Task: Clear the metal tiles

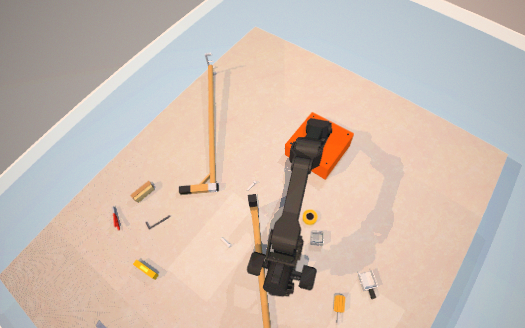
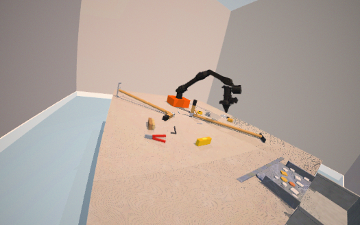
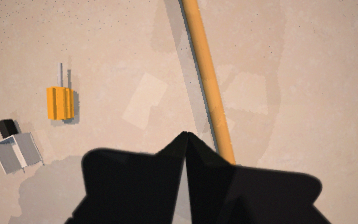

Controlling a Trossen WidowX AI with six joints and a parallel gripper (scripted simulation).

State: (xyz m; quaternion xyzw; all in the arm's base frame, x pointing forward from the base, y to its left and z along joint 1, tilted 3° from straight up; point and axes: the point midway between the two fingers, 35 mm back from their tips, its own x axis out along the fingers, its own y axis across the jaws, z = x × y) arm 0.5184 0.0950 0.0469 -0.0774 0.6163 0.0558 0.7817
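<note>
My gripper tip is 4 cm to the left of the long scraper, 4 cm short of it and 4 cm above it. The rest, counted from my gripper tip: orange screwdriver (20 cm to the left, 9 cm below, 2 cm behind); metal box (20 cm behind, 10 cm below, 5 cm to the left); yellow tape roll (26 cm behind, 10 cm below, 1 cm to the right).
</note>
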